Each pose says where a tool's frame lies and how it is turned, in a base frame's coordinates. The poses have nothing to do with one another.
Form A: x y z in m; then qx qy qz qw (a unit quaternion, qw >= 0).
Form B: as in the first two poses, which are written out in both.
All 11 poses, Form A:
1: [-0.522, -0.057, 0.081, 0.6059, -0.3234, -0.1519, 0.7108]
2: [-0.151, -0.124, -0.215, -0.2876, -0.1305, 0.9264, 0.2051]
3: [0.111, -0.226, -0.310, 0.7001, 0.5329, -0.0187, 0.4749]
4: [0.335, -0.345, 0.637, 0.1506, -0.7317, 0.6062, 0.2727]
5: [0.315, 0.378, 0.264, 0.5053, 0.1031, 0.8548, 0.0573]
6: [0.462, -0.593, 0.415, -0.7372, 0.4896, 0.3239, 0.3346]
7: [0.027, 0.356, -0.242, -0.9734, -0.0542, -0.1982, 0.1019]
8: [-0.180, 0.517, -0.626, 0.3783, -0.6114, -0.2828, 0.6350]
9: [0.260, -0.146, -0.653, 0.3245, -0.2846, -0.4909, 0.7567]
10: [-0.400, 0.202, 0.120, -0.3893, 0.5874, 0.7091, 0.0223]
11: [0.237, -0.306, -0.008, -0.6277, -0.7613, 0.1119, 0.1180]
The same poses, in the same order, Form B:
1: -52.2, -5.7, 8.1; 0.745, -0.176, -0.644; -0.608, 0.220, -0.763; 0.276, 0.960, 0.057
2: -15.1, -12.4, -21.5; -0.750, -0.305, -0.586; 0.455, -0.882, -0.124; -0.479, -0.360, 0.801
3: 11.1, -22.6, -31.0; 0.431, 0.764, 0.480; 0.728, 0.019, -0.685; -0.532, 0.645, -0.548
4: 33.5, -34.5, 63.7; -0.806, -0.551, -0.217; 0.110, 0.220, -0.969; 0.582, -0.805, -0.116
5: 31.5, 37.8, 26.4; -0.483, 0.006, 0.876; 0.202, -0.972, 0.118; 0.852, 0.234, 0.468
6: 46.2, -59.3, 41.5; 0.311, -0.939, -0.150; -0.505, -0.297, 0.810; -0.805, -0.176, -0.566
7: 2.7, 35.6, -24.2; 0.916, 0.146, 0.375; 0.065, -0.973, 0.220; 0.397, -0.177, -0.901
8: -18.0, 51.7, -62.6; 0.093, -0.103, -0.990; -0.822, 0.554, -0.135; 0.562, 0.826, -0.034
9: 26.0, -14.6, -65.3; 0.356, 0.558, -0.749; -0.928, 0.307, -0.212; 0.112, 0.771, 0.627
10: -40.0, 20.2, 12.0; -0.696, -0.489, -0.526; -0.426, -0.309, 0.850; -0.578, 0.816, 0.007
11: 23.7, -30.6, -0.8; -0.184, 0.929, -0.320; 0.982, 0.187, -0.022; 0.039, -0.319, -0.947
